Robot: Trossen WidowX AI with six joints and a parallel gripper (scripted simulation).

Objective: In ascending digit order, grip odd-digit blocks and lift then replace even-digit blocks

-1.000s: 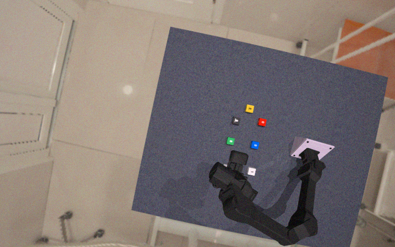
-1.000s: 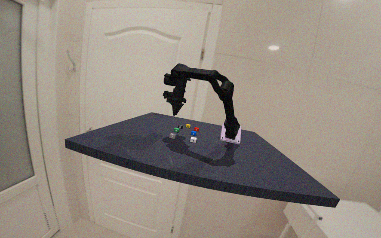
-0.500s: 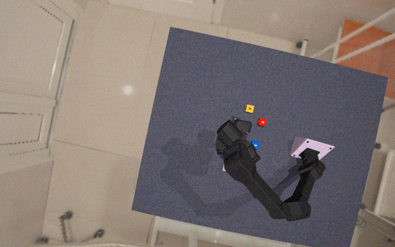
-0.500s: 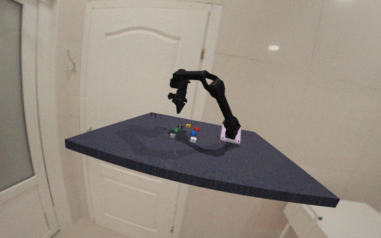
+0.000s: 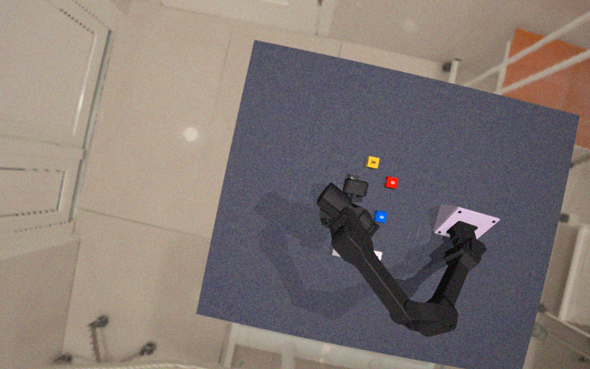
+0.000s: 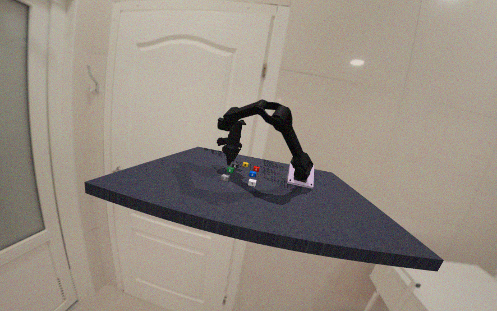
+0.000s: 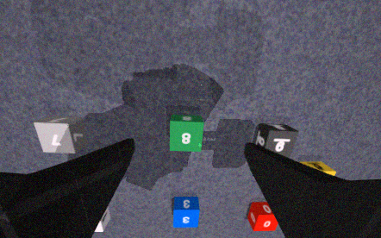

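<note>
Right now my gripper tip is 3 cm above the green block. Round my gripper tip: blue block (12 cm behind, 1 cm to the right, 3 cm below); then black block (10 cm to the right, 3 cm below); then grey block (2 cm behind, 13 cm to the left, 3 cm below).
</note>
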